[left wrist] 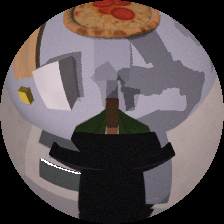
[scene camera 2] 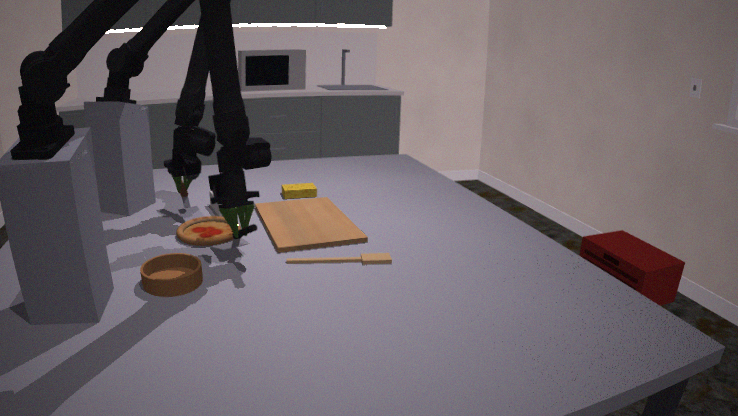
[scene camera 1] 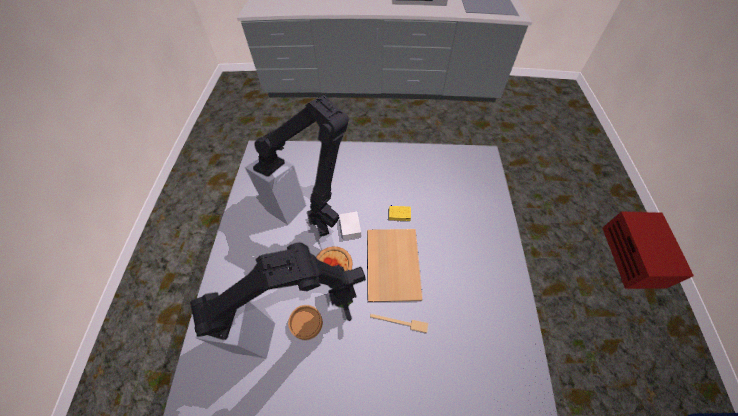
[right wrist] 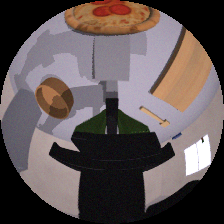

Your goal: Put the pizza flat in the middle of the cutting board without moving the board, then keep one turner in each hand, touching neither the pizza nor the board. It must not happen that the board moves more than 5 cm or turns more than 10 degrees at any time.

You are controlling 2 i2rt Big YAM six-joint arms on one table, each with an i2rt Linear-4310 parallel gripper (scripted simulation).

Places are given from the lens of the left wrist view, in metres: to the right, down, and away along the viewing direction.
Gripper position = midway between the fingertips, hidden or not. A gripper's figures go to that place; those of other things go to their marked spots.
my left gripper (left wrist: 112,112): 0.00, 0.00, 0.13
brown-handled turner (left wrist: 111,56): 0.00, -0.10, 0.10
